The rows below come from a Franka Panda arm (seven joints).
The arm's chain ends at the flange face. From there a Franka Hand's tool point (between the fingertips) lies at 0.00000 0.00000 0.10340 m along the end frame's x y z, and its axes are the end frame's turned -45 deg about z.
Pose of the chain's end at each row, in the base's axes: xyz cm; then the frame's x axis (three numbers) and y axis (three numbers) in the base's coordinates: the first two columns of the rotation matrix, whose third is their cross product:
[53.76 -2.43 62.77 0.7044 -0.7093 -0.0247 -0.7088 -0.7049 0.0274]
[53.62 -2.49 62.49 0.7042 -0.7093 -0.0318 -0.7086 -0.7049 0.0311]
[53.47 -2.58 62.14 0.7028 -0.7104 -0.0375 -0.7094 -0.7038 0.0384]
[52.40 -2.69 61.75 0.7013 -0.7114 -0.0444 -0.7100 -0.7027 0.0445]
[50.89 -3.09 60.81 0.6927 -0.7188 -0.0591 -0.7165 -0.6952 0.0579]
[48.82 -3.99 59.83 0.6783 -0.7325 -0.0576 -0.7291 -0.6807 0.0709]
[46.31 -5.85 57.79 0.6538 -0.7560 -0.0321 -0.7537 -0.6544 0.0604]
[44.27 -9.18 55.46 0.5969 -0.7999 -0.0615 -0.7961 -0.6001 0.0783]
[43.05 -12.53 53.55 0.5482 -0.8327 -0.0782 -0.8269 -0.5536 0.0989]
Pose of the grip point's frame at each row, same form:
[53.38 -2.45 52.44 0.9993 -0.0031 -0.0368 -0.0031 -1.0000 0.0019]
[53.16 -2.48 52.16 0.9990 -0.0031 -0.0445 -0.0031 -1.0000 -0.0005]
[52.92 -2.58 51.81 0.9986 -0.0047 -0.0537 -0.0047 -1.0000 0.0006]
[51.75 -2.69 51.43 0.9979 -0.0062 -0.0629 -0.0062 -0.9999 0.0001]
[50.03 -3.07 50.51 0.9965 -0.0167 -0.0827 -0.0168 -0.9998 -0.0008]
[47.88 -4.05 49.53 0.9952 -0.0366 -0.0909 -0.0359 -0.9993 0.0094]
[45.62 -6.01 47.47 0.9953 -0.0718 -0.0654 -0.0706 -0.9973 0.0200]
[43.24 -9.16 45.17 0.9850 -0.1413 -0.0989 -0.1409 -0.9899 0.0119]
[41.75 -12.42 43.29 0.9723 -0.1974 -0.1252 -0.1971 -0.9803 0.0146]

